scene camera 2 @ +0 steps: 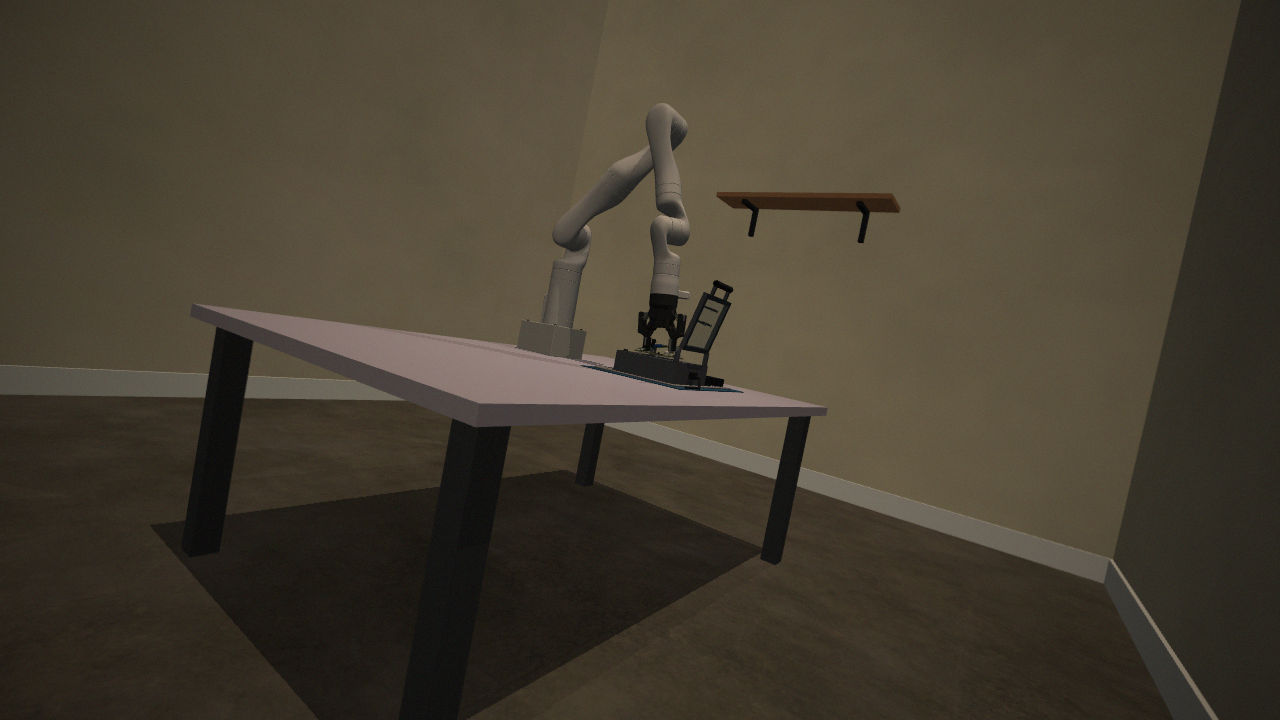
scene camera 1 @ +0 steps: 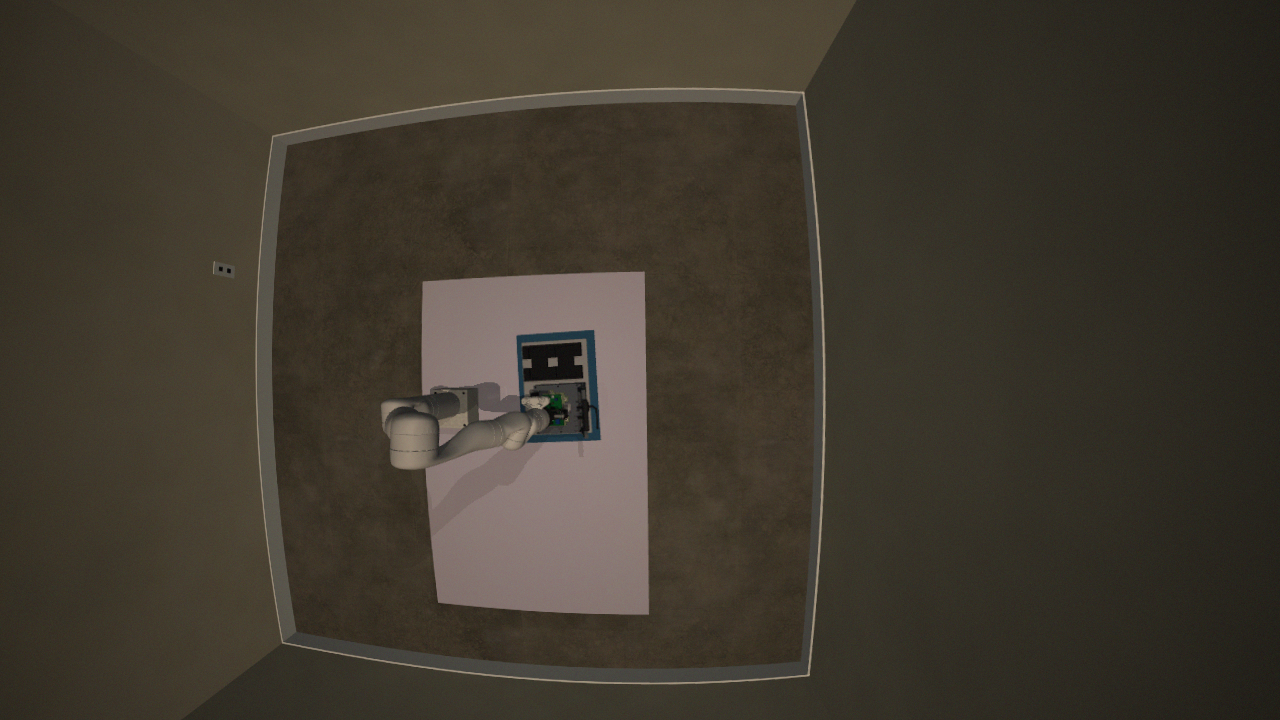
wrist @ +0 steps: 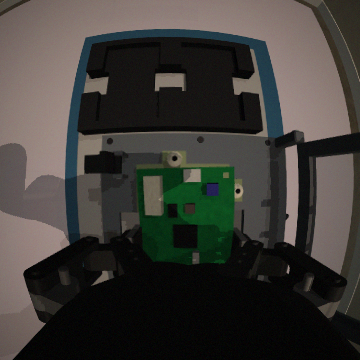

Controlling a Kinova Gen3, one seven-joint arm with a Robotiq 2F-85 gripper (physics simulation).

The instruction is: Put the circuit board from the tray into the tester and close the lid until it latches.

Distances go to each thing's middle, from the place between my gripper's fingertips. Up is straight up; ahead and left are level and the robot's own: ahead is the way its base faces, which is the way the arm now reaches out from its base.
Scene:
The green circuit board [wrist: 186, 213] is 20 mm above my hand. From my hand the other things lie so: tester lid [scene camera 2: 710, 313] 120 mm ahead, 110 mm above.

